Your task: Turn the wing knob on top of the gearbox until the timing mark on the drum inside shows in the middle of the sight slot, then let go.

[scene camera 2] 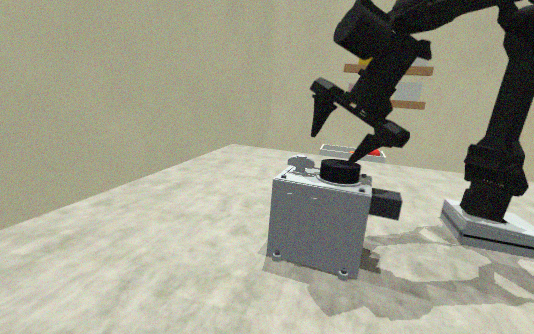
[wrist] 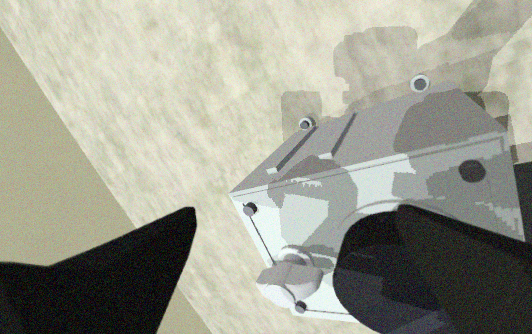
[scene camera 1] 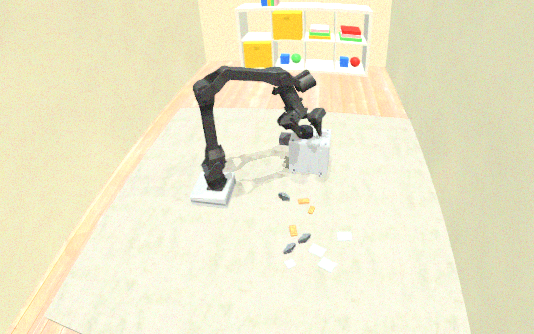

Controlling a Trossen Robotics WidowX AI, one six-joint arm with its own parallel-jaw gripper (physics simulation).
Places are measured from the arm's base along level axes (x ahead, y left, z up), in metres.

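Pixels of known places: gripper, fingertip midpoint: point(scene camera 2: 329, 150) point(wrist: 295, 215) point(scene camera 1: 310, 136); arm's base, origin of the base link: point(scene camera 2: 481, 213) point(scene camera 1: 216, 184).
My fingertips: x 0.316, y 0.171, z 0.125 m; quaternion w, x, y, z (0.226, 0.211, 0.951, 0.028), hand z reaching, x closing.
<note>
For each thing: its top centre in the pictures, then the offset to it from my fingertips. "*": a spot on its surface instead.
- pale grey gearbox, middle of its top: point(wrist: 401, 312) point(scene camera 2: 341, 159) point(scene camera 1: 305, 127) 0.001 m down, 0.027 m back, 0.058 m left
- wide black round cap, surface spot: point(wrist: 367, 260) point(scene camera 1: 306, 132) * 0.009 m down, 0.019 m back, 0.035 m left
- black block, surface spot: point(scene camera 2: 386, 202) * 0.054 m down, 0.103 m back, 0.082 m left
The pale grey gearbox point(scene camera 1: 309, 156) point(scene camera 2: 317, 225) point(wrist: 370, 135) stands upright on the mat. Its small grey wing knob point(scene camera 2: 300, 163) point(wrist: 291, 282) rises from the top near one corner. A wide black round cap point(scene camera 1: 305, 132) point(scene camera 2: 340, 171) point(wrist: 367, 260) sits beside it on the top. My gripper point(scene camera 1: 310, 132) point(scene camera 2: 331, 148) point(wrist: 295, 215) is open and empty, tilted above the gearbox. One fingertip is close over the black cap and overlaps it in the wrist view; the other hangs higher, beyond the knob's side. I cannot make out the sight slot or the timing mark.
A black block point(scene camera 1: 284, 138) point(scene camera 2: 386, 202) juts from the gearbox's side toward the arm base point(scene camera 1: 212, 192). Orange dominoes point(scene camera 1: 303, 201), dark stones point(scene camera 1: 304, 238) and white cards point(scene camera 1: 327, 264) lie on the mat. A shallow tray point(scene camera 2: 330, 149) shows behind the gearbox.
</note>
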